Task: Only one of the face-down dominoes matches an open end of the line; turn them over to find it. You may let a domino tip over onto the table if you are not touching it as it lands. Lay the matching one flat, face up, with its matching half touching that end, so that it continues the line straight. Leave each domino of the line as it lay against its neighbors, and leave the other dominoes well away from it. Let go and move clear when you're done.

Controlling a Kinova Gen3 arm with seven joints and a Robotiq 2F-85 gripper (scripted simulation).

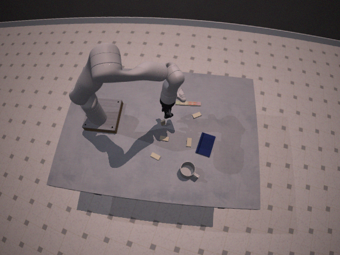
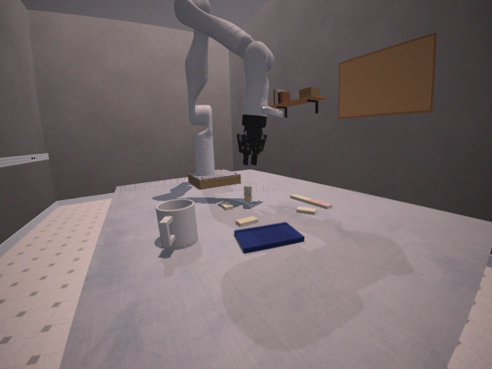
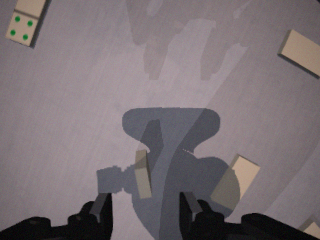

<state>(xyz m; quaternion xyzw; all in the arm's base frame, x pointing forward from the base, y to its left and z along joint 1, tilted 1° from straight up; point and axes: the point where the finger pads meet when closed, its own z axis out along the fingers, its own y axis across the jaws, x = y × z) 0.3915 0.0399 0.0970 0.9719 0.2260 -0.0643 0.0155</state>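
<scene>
My gripper is now 11 cm above the cream domino, 2 cm past it and 1 cm to the left of it.
</scene>
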